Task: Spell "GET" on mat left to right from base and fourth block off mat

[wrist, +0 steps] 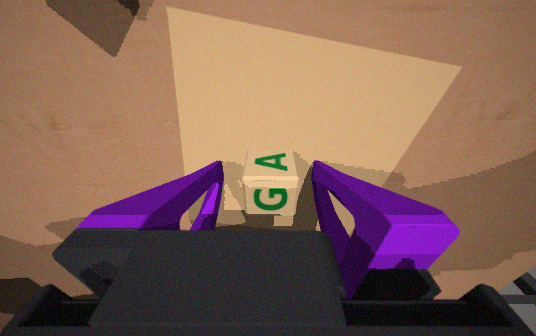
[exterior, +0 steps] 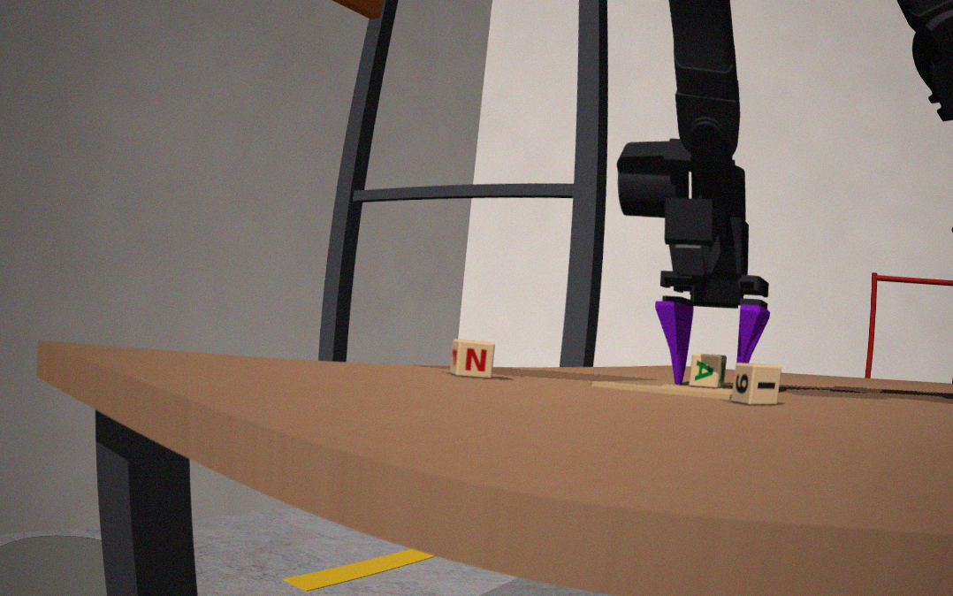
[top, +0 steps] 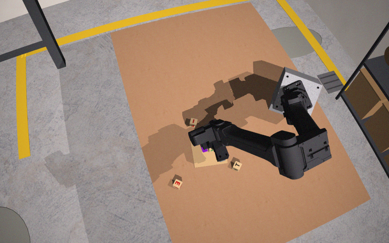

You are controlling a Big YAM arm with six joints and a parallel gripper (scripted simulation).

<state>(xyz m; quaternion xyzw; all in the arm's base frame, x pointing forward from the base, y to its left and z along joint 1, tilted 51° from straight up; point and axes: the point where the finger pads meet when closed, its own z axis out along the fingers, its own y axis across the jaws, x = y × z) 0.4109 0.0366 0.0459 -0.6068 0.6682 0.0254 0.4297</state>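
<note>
My gripper is now 10 mm below the G block. Also, from my hand: E block (170 mm ahead, 140 mm to the left); square mat (10 mm ahead, 10 mm to the left, 10 mm below).
</note>
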